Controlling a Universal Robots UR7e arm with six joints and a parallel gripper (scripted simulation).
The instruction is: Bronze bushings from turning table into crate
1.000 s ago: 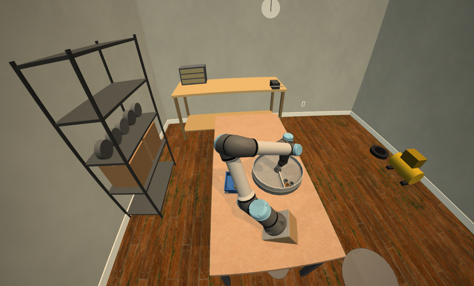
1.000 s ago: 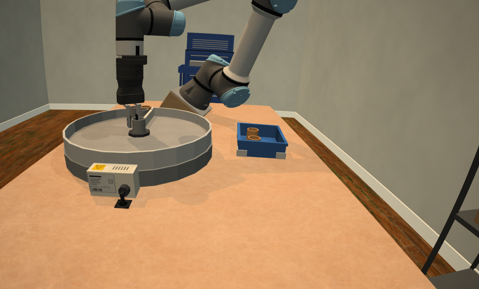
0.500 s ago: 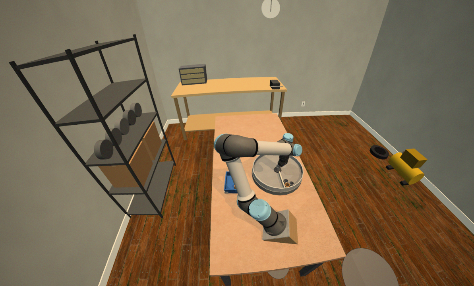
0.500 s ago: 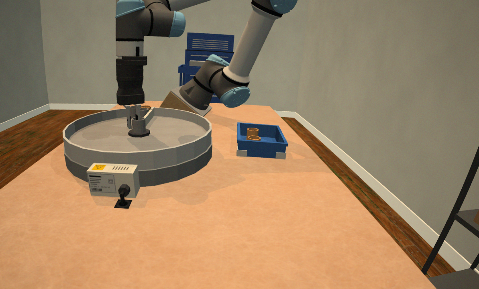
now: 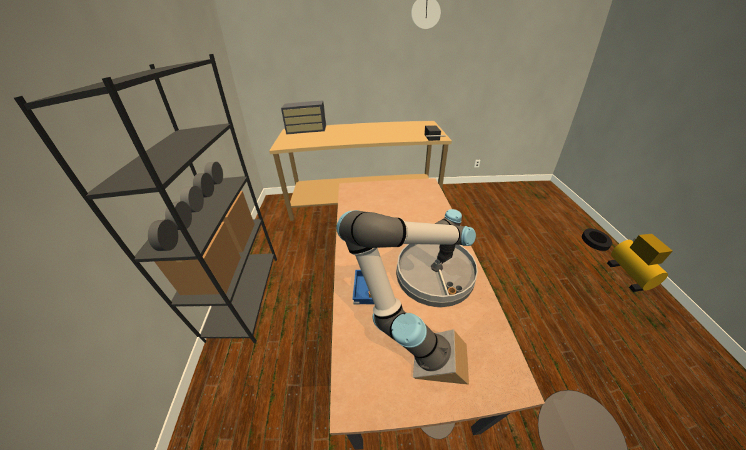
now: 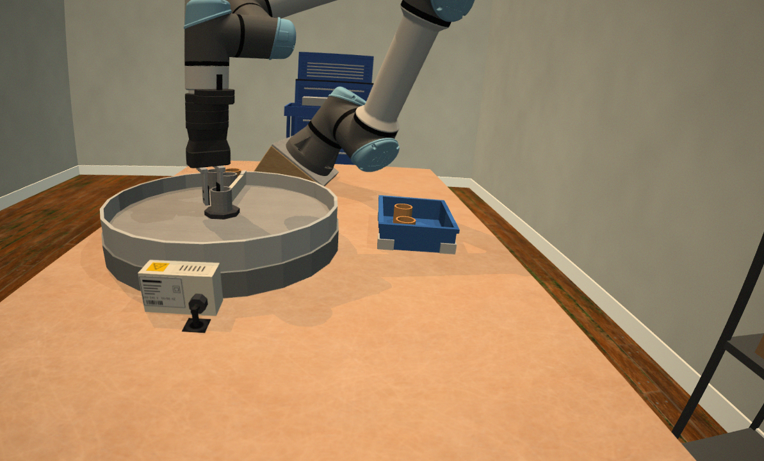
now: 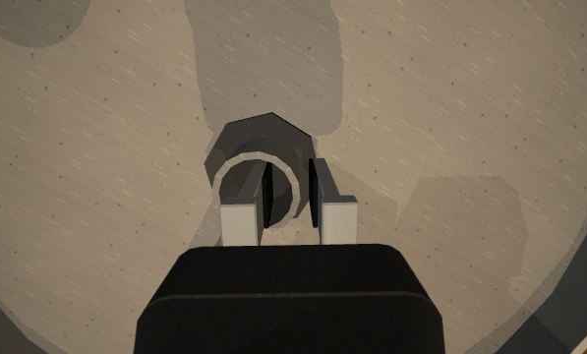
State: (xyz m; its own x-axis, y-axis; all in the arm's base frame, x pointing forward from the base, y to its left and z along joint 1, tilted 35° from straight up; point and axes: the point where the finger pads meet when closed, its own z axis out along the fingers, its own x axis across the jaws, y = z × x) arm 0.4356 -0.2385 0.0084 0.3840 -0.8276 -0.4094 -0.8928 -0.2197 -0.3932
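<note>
My gripper is now 40 mm above the turning table, 10 mm to the right of it and 10 mm past it. Also, from my hand: blue crate (390 mm to the left, 70 mm below, 30 mm behind).
</note>
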